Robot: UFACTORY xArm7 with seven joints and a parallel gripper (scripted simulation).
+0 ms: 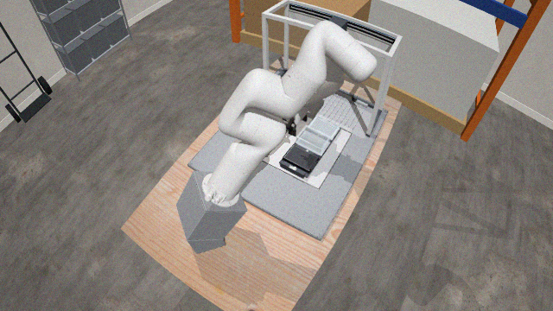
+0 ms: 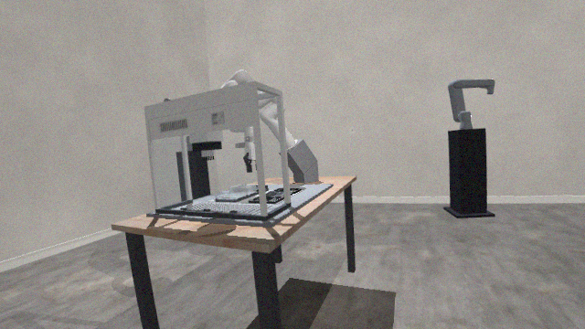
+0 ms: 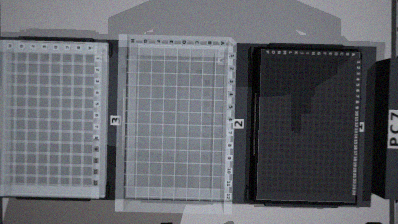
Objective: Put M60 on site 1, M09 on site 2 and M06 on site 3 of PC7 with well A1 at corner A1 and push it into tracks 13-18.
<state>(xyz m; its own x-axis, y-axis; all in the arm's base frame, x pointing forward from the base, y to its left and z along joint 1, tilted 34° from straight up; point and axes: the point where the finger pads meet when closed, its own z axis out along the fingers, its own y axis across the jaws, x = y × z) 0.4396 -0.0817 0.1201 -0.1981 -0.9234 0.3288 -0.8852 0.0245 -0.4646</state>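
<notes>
Right now the white apron is 14 cm below my hand, 4 cm ahead of it and 2 cm to the left of it. From my hand the other things lie so: dark plate carrier PC7 (12 cm below, 6 cm to the right, 3 cm ahead); then 96-well plate M06 (11 cm below, 6 cm to the right, 4 cm ahead); then deep-well block M09 (12 cm below, 6 cm behind, 4 cm to the right).
</notes>
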